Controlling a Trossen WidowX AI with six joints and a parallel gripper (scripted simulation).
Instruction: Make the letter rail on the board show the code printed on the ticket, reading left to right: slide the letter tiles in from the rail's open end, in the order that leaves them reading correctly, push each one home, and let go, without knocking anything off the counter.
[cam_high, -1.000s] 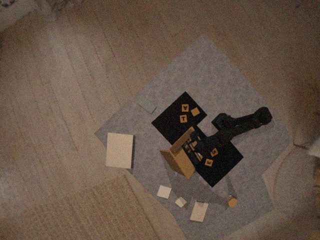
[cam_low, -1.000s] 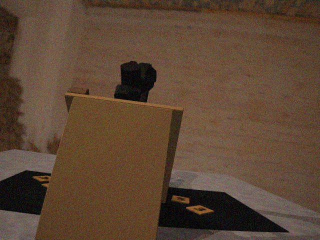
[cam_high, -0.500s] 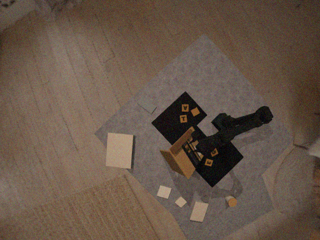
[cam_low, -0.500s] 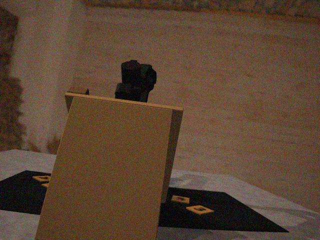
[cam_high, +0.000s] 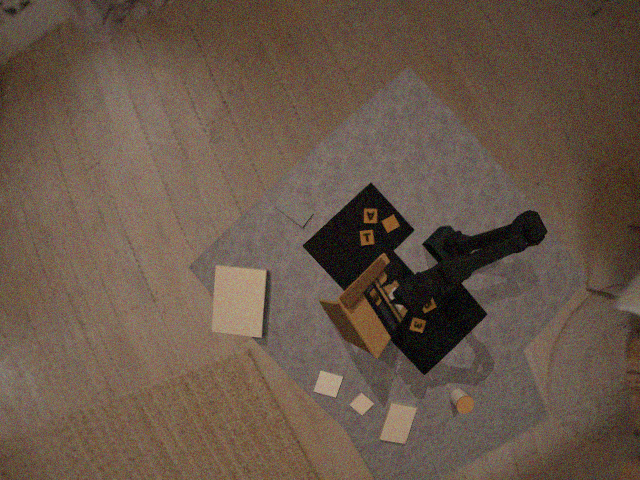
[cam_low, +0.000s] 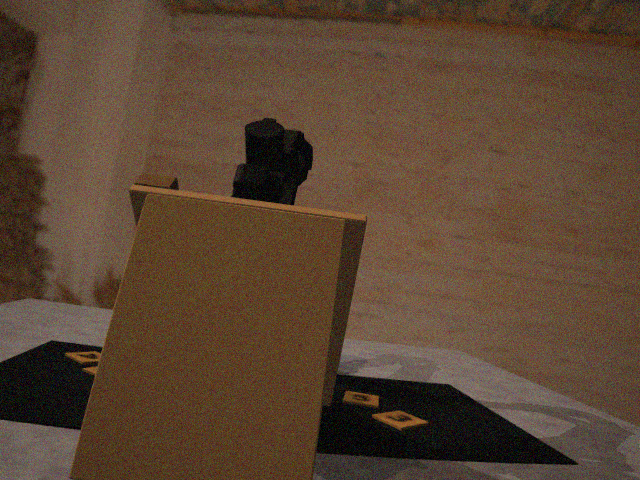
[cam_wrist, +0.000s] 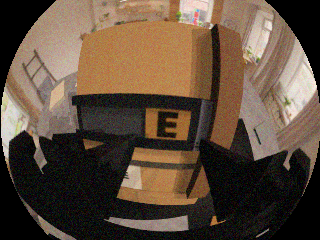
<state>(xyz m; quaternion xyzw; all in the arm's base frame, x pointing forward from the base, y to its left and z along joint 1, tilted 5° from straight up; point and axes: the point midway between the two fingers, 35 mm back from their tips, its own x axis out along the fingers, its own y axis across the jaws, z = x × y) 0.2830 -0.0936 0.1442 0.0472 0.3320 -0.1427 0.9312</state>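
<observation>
My gripper tip is 3 cm short of the tan letter tile e, 1 cm to the left of it and 3 cm above it. Round my gripper tip: black mat: 11 cm behind, 8 cm to the left, 19 cm below; grey slab: 3 cm behind, 45 cm to the right, 19 cm below; white ticket: 1 cm behind, 9 cm to the left, 11 cm below.
</observation>
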